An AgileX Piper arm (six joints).
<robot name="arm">
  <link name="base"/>
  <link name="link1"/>
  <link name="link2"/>
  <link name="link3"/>
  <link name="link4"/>
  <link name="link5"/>
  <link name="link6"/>
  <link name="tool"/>
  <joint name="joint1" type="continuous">
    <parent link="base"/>
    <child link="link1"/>
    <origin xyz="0 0 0.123" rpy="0 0 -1.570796"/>
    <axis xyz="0 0 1"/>
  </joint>
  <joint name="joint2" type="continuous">
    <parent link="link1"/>
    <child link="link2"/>
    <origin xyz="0 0 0" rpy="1.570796 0 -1.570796"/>
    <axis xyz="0 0 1"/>
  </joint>
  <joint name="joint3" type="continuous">
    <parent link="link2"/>
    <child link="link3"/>
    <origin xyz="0.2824 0.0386 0" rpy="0 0 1.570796"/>
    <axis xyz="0 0 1"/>
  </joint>
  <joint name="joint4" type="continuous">
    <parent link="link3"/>
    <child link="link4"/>
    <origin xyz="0.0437 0.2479 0" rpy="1.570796 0 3.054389"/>
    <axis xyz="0 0 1"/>
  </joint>
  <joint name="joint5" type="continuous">
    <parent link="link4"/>
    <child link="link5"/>
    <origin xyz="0 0 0" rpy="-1.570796 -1.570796 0"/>
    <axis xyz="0 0 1"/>
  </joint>
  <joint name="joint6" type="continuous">
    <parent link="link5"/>
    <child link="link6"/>
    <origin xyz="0.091 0 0" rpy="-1.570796 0 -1.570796"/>
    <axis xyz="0 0 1"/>
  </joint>
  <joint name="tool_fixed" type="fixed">
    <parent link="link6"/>
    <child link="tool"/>
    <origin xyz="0 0 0" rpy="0 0 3.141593"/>
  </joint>
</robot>
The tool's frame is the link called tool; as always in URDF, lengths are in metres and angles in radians. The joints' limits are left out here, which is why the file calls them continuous.
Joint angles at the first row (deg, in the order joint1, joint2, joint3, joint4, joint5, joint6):
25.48, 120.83, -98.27, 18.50, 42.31, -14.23
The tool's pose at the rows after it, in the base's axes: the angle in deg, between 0 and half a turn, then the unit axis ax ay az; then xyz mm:
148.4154 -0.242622 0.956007 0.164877 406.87 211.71 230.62
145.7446 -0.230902 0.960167 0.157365 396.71 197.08 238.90
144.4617 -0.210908 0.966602 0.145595 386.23 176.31 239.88
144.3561 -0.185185 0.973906 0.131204 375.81 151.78 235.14
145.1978 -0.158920 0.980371 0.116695 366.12 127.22 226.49
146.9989 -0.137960 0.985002 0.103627 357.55 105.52 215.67
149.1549 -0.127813 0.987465 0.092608 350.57 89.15 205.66
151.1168 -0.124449 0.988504 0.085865 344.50 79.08 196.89
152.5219 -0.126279 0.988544 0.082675 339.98 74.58 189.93
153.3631 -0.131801 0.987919 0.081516 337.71 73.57 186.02
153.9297 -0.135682 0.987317 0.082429 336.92 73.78 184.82
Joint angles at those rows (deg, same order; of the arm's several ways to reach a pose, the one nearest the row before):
25.25, 116.65, -94.15, 18.33, 38.78, -14.10
24.37, 112.45, -88.83, 17.60, 35.17, -13.80
22.65, 108.51, -82.82, 16.82, 32.10, -13.26
20.22, 105.10, -76.73, 16.13, 29.70, -12.70
17.44, 102.55, -71.28, 15.76, 28.04, -12.53
14.70, 101.01, -66.94, 15.71, 27.44, -13.04
12.46, 100.26, -63.93, 15.67, 27.69, -14.18
11.05, 99.96, -61.71, 15.78, 27.98, -15.38
10.42, 99.95, -60.18, 16.07, 28.02, -16.53
10.29, 100.08, -59.50, 16.34, 28.16, -17.55
10.28, 100.19, -59.43, 16.63, 28.61, -18.19

